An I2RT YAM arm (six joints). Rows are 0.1 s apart.
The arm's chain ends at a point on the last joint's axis. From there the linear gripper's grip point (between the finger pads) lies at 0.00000 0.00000 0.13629 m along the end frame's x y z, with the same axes.
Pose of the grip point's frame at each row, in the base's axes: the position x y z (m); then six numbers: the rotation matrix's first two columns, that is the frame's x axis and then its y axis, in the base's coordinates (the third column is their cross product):
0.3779 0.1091 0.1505 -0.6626 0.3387 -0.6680 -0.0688 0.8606 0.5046
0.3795 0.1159 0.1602 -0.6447 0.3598 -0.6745 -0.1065 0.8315 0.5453
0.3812 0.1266 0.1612 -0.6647 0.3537 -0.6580 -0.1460 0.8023 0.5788
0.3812 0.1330 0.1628 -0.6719 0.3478 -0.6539 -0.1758 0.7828 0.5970
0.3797 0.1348 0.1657 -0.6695 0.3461 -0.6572 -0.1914 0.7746 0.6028
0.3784 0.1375 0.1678 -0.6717 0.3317 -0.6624 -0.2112 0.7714 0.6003
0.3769 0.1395 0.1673 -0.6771 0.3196 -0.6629 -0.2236 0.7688 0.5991
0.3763 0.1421 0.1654 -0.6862 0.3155 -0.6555 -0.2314 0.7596 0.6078
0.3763 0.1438 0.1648 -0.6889 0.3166 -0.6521 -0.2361 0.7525 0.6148
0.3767 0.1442 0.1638 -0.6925 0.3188 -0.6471 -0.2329 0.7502 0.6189
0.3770 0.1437 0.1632 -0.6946 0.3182 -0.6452 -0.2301 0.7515 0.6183
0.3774 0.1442 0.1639 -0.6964 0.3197 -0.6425 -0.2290 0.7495 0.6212
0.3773 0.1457 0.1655 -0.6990 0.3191 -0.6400 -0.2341 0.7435 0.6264
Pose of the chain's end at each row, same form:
0.2763 0.0573 0.2250 -0.6626 0.3387 -0.6680 -0.0688 0.8606 0.5046
0.2763 0.0582 0.2280 -0.6447 0.3598 -0.6745 -0.1065 0.8315 0.5453
0.2813 0.0611 0.2268 -0.6647 0.3537 -0.6580 -0.1460 0.8023 0.5788
0.2831 0.0627 0.2262 -0.6719 0.3478 -0.6539 -0.1758 0.7828 0.5970
0.2819 0.0627 0.2274 -0.6695 0.3461 -0.6572 -0.1914 0.7746 0.6028
0.2816 0.0635 0.2289 -0.6717 0.3317 -0.6624 -0.2112 0.7714 0.6003
0.2813 0.0640 0.2285 -0.6771 0.3196 -0.6629 -0.2236 0.7688 0.5991
0.2823 0.0646 0.2265 -0.6862 0.3155 -0.6555 -0.2314 0.7596 0.6078
0.2829 0.0651 0.2253 -0.6889 0.3166 -0.6521 -0.2361 0.7525 0.6148
0.2836 0.0652 0.2245 -0.6925 0.3188 -0.6471 -0.2329 0.7502 0.6189
0.2841 0.0649 0.2244 -0.6946 0.3182 -0.6452 -0.2301 0.7515 0.6183
0.2847 0.0652 0.2251 -0.6964 0.3197 -0.6425 -0.2290 0.7495 0.6212
0.2852 0.0656 0.2261 -0.6990 0.3191 -0.6400 -0.2341 0.7435 0.6264

